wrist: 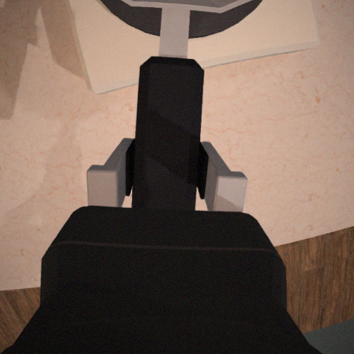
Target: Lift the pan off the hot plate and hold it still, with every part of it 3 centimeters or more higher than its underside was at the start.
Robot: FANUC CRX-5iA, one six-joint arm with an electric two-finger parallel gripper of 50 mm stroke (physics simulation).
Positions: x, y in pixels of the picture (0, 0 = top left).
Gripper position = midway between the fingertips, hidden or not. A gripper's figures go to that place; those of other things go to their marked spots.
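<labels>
Hot plate (213, 40): 0.28 m from the lens. My gripper (165, 157) is 0.16 m from the lens.
</labels>
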